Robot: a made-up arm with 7 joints.
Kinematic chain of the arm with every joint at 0, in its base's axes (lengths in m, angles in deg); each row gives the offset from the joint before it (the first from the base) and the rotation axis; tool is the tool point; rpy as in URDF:
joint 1: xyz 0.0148 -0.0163 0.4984 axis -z
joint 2: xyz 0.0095 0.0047 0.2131 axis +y
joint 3: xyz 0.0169 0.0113 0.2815 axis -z
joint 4: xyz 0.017 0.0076 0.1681 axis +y
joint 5: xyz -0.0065 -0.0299 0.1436 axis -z
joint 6: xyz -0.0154 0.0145 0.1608 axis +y
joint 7: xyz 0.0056 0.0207 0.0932 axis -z
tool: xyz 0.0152 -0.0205 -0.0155 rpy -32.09 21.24 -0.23
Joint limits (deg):
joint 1: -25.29..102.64
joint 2: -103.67..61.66
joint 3: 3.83..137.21
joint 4: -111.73..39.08
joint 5: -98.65..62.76
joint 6: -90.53..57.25
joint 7: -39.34..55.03
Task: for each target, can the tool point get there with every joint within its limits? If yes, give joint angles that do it. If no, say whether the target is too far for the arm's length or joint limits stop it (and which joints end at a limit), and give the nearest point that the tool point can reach.
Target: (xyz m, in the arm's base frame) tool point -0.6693 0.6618 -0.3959
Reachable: no: too far | nearest point -0.4213 0.4159 0.2889 | short by 0.769 m
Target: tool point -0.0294 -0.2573 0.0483
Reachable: no: joint limits stop it (at a limit: joint 1, joint 2, joint 3, joint 5, joint 7) | nearest point -0.2055 -0.1712 0.2973 | short by 0.317 m
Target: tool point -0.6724 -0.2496 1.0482
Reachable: yes | joints -11.38 -66.27 67.45 8.57 48.71 31.03 8.15
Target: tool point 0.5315 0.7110 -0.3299
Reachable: no: too far | nearest point 0.2671 0.5154 0.2906 | short by 0.702 m
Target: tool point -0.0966 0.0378 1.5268
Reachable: yes | joints 28.00 -8.61 124.71 -1.55 20.00 10.30 -22.89
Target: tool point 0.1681 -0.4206 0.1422
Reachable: no: joint limits stop it (at a limit: joint 1, joint 2, joint 3, joint 4, joint 5, joint 7) | nearest point -0.1451 -0.1727 0.3577 | short by 0.454 m
